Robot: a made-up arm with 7 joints.
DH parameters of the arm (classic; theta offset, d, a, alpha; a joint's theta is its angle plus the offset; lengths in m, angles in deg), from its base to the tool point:
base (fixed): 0 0.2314 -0.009 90
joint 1: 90 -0.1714 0.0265 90
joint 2: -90 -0.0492 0.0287 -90
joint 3: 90 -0.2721 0.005 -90
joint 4: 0 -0.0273 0.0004 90
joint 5: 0 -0.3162 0.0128 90
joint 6: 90 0.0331 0.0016 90
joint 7: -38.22 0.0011 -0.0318 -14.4
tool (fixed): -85.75 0.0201 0 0
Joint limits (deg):
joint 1: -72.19..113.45
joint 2: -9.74..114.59
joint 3: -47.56..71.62
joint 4: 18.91..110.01
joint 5: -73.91..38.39
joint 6: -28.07..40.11
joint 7: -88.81..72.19
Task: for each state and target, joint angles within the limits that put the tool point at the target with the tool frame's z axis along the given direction. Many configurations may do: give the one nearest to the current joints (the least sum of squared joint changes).
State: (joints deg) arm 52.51 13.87 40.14 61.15 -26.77 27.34 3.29
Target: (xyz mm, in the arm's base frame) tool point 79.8 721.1 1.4 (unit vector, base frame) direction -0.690 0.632 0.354
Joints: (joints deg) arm 11.36 50.63 18.89 18.91 -54.20 -5.55 32.15
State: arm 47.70 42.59 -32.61 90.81 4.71 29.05 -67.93
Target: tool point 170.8 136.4 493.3 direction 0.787 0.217 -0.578
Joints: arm 98.18 6.17 -33.27 104.18 18.13 40.11 -70.11
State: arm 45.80 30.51 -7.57 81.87 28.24 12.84 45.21
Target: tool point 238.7 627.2 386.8 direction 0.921 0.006 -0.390
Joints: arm 86.69 40.92 25.92 57.88 38.39 7.12 42.36
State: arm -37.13 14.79 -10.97 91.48 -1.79 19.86 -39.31
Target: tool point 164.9 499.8 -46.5 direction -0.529 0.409 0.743
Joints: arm -13.21 47.55 -19.22 57.98 -42.85 40.11 -34.15
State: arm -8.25 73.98 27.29 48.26 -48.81 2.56 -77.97
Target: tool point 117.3 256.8 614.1 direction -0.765 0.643 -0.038
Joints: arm -12.33 114.00 56.14 91.83 -47.18 40.11 -76.43
